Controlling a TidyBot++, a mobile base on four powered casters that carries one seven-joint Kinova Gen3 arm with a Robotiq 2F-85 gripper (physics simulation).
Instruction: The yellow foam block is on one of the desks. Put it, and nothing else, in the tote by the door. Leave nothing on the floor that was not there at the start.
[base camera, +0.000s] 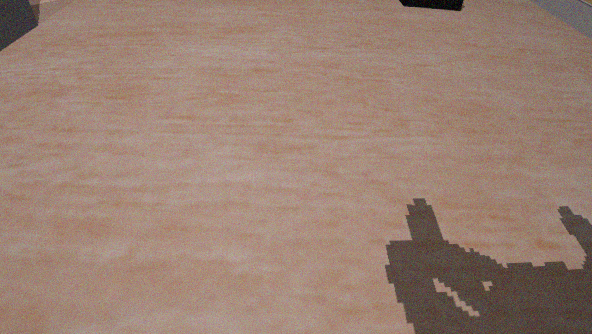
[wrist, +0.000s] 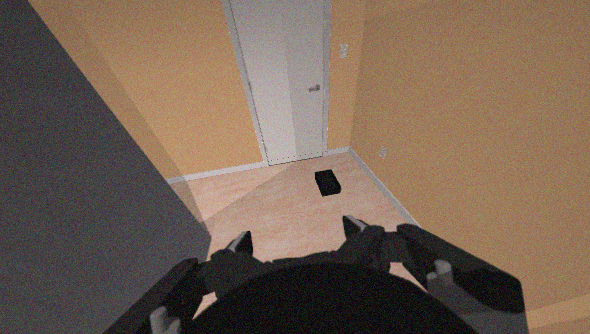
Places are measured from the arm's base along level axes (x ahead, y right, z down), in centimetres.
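Pixels of known places: gripper, fingertip midpoint: (wrist: 298, 233).
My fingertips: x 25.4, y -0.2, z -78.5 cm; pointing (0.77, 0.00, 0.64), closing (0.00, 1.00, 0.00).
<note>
Ahead of a thing's pixels: the offset from my fingertips to its middle. "pt": to the spot under its first point.
The tote {dy +39.2, dx +121.0, dz +113.2 cm} (base camera: 433, 4) (wrist: 328, 183) is a black box on the floor near the door; its near edge shows at the top of the base camera view, and in the wrist view it is beyond the fingertips, a little right of centre. My gripper (wrist: 298, 233) is open, with no object between its fingers, and is well short of the tote. The gripper's shadow falls on the floor at the lower right of the base camera view. The yellow foam block and the desks do not show in either view.
A dark grey panel (base camera: 15, 22) (wrist: 90, 180) stands on the left. A white door (wrist: 280, 80) is in the orange far wall (wrist: 190, 100). Another orange wall (wrist: 480, 125) runs along the right, with a pale baseboard {pt dy +91.5, dx +108.6, dz +115.3 cm} (base camera: 570, 15) (wrist: 382, 187) at its foot.
</note>
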